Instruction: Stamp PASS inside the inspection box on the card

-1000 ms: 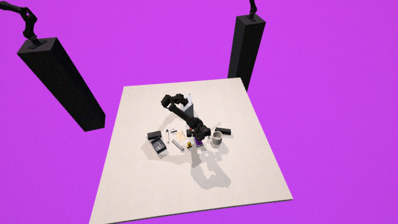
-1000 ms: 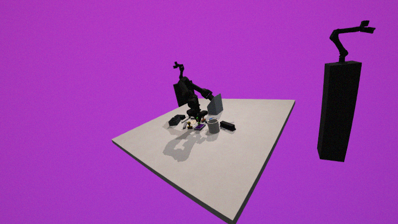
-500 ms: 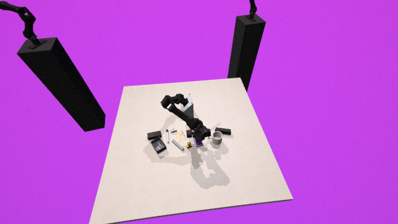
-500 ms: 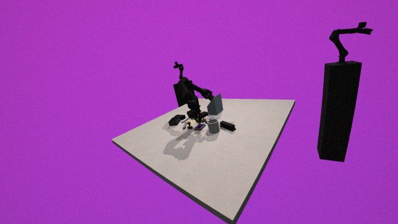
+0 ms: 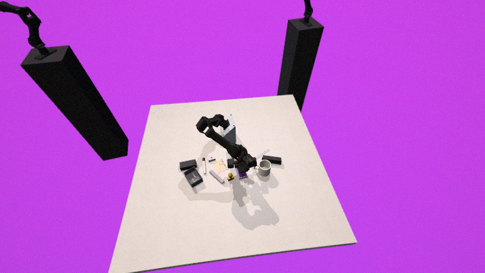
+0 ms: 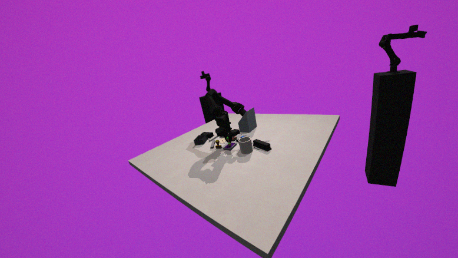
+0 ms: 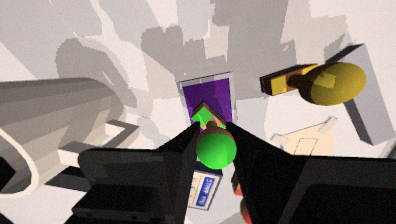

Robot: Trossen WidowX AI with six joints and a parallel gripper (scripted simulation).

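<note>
My gripper tip is right at the green-knobbed stamp. From my gripper tip the other things lie so: purple ink pad 4 cm below; blue-knobbed stamp 7 cm behind, 8 cm to the left, 2 cm below; yellow-knobbed stamp 2 cm ahead, 8 cm to the right, 2 cm below.
</note>
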